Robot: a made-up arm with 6 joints.
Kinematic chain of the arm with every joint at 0, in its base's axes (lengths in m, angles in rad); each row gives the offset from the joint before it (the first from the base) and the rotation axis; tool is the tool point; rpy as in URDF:
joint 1: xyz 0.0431 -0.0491 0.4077 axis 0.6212 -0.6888 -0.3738
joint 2: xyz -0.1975 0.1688 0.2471 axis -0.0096 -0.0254 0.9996
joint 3: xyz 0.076 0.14 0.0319 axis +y
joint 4: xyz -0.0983 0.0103 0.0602 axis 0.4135 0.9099 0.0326
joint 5: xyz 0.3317 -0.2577 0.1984 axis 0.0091 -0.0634 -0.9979
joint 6: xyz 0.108 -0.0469 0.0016 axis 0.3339 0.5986 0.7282
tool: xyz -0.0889 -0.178 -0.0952 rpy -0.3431 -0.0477 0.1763
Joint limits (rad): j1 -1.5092..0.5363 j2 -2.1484..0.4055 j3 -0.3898..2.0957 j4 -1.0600..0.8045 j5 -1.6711..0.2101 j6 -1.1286..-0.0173
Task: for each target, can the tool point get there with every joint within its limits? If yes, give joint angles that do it. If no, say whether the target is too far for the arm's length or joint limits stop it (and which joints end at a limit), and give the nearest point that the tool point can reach.
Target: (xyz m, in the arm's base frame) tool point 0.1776 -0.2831 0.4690
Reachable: yes | joints -0.8926 -0.7069 1.5527 -0.4119 -1.1169 -0.6148
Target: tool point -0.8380 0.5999 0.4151
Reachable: no: joint limits stop it (at a limit: joint 1, joint 3, joint 4, joint 6) | nearest point -0.5052 0.3434 0.5003 | short by 0.429 m
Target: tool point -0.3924 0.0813 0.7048
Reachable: yes | joints -1.2174 -1.8566 1.8051 0.2692 -0.3257 -0.7603
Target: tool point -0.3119 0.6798 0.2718
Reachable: no: joint limits stop it (at a limit: joint 2, joint 3, joint 4, joint 6) | nearest point -0.2589 0.4838 0.3830 | short by 0.232 m
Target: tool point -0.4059 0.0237 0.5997
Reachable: yes | joints -0.8674 -1.2550 1.8357 0.3908 -0.8490 -0.8938
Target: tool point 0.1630 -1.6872 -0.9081
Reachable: no: too far | nearest point -0.1127 -0.4772 0.1868 | short by 1.655 m
